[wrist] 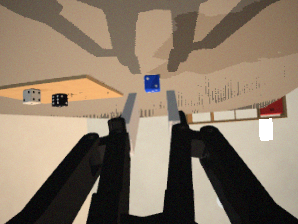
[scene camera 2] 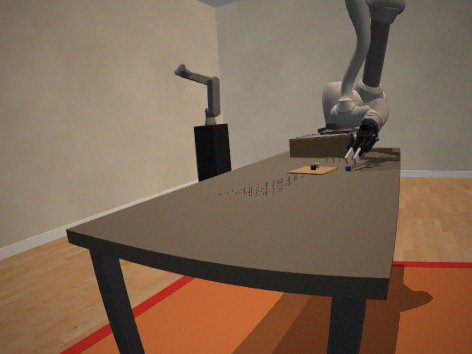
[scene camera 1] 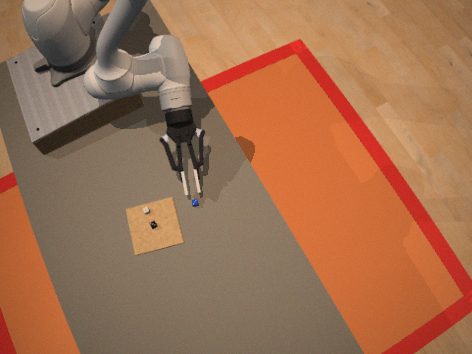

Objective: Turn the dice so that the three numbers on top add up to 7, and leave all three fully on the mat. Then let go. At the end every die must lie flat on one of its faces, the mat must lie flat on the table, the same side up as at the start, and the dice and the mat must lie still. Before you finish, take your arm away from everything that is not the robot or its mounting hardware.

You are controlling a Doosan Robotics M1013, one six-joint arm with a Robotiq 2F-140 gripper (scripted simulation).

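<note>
A mat in the pictures. My gripper too. Gripper also in the wrist view and scene camera 2.
</note>
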